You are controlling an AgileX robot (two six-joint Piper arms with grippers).
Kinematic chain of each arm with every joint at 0, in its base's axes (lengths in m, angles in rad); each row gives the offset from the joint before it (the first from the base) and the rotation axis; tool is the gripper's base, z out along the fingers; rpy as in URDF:
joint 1: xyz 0 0 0.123 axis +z
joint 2: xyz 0 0 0 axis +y
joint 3: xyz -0.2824 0 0.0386 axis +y
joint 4: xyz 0.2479 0 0.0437 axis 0.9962 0 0.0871
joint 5: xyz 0 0 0 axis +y
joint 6: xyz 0.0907 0 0.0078 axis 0.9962 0 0.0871
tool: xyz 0 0 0 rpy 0 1.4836 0
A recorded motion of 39 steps. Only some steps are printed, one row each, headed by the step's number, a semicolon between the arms.
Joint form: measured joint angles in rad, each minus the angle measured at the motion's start. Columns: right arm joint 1, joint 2, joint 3, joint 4, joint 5, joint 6; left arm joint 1, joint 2, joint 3, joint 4, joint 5, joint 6.
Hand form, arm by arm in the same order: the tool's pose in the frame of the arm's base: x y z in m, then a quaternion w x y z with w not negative. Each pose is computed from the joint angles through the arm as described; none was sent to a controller.
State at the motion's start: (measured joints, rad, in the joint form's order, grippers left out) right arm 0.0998 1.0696 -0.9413 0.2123 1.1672 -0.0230; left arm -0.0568 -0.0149 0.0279 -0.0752 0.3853 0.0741
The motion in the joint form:
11: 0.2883 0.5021 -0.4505 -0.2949 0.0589 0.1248; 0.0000 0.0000 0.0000 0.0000 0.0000 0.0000
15: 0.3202 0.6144 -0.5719 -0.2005 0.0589 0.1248; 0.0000 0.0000 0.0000 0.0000 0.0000 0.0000
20: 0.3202 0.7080 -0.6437 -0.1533 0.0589 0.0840; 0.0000 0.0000 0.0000 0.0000 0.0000 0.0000
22: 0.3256 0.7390 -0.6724 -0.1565 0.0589 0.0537; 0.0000 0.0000 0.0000 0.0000 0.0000 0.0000
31: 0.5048 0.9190 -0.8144 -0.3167 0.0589 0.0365; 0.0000 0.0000 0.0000 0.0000 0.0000 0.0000
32: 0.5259 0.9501 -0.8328 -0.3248 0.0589 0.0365; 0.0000 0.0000 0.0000 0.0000 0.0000 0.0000
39: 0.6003 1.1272 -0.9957 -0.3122 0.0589 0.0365; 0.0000 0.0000 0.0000 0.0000 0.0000 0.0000
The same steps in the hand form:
11: 0.2926 0.1120 0.3161 0.13158 -0.15028 0.97981 -0.00865; 0.0519 -0.0055 0.1700 0.58886 0.03303 0.80711 -0.02684
15: 0.3149 0.1417 0.3122 0.12428 -0.15584 0.97915 0.03915; 0.0519 -0.0055 0.1700 0.58886 0.03303 0.80711 -0.02684
20: 0.3348 0.1550 0.2986 0.10903 -0.17071 0.97765 0.05634; 0.0519 -0.0055 0.1700 0.58886 0.03303 0.80711 -0.02684
22: 0.3414 0.1599 0.2948 0.10897 -0.18849 0.97456 0.05320; 0.0519 -0.0055 0.1700 0.58886 0.03303 0.80711 -0.02684
31: 0.3499 0.2309 0.2619 0.10989 -0.30155 0.94693 -0.01805; 0.0519 -0.0055 0.1700 0.58886 0.03303 0.80711 -0.02684
32: 0.3503 0.2412 0.2538 0.10527 -0.31290 0.94366 -0.02252; 0.0519 -0.0055 0.1700 0.58886 0.03303 0.80711 -0.02684
39: 0.3597 0.2918 0.2185 0.09729 -0.34696 0.93270 -0.01525; 0.0519 -0.0055 0.1700 0.58886 0.03303 0.80711 -0.02684

